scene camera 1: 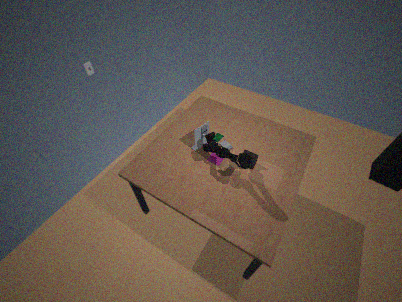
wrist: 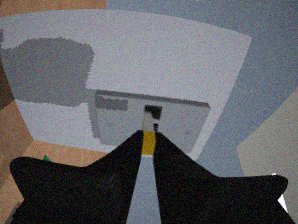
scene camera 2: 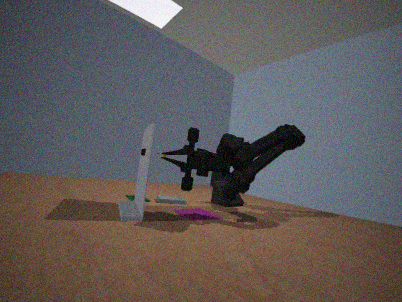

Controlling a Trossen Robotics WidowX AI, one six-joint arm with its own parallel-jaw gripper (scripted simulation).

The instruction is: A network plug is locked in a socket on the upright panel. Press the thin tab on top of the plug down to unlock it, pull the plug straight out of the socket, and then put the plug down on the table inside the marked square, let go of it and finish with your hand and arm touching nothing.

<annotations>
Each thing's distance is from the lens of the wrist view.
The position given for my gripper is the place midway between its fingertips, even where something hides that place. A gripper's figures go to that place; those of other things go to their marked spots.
my gripper (wrist: 148, 136): 10 cm
grey panel (wrist: 85, 81): 15 cm
</annotations>
